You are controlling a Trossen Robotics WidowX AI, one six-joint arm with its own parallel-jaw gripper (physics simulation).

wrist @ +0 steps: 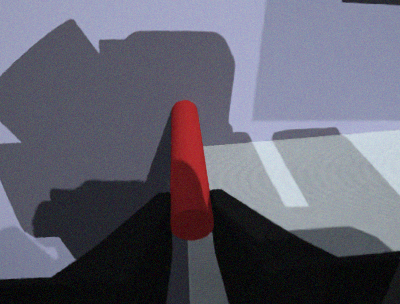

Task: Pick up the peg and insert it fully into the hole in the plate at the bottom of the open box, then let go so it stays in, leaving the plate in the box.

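Places are measured from the arm's base along level axes (x right, y ahead, z up), in centimetres.
Where they show: gripper, fingertip midpoint: point(190, 203).
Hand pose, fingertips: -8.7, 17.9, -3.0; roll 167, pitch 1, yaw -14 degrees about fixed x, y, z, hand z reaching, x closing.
After its pixels a point has its place, as x, y, z.
The red peg point(187, 145) {-8.4, 18.8, -5.3} is near the middle of the wrist view, with its wider, nearer end low between the fingers and its far end pointing up the view. My gripper point(190, 203) {-8.7, 17.9, -3.0} is shut on the peg near that end, with a black finger against each side. The hole does not show, and I cannot tell the plate from the box here.
A grey, finely grained surface point(245, 175) {-6.4, 15.4, -6.8} with pale light stripes lies right of the peg. A lavender table surface point(300, 60) {-2.4, 19.3, -9.8} lies beyond it. Large dark shadows cover the left and centre. A black edge point(372, 2) {1.2, 21.1, -9.8} shows at the top right.
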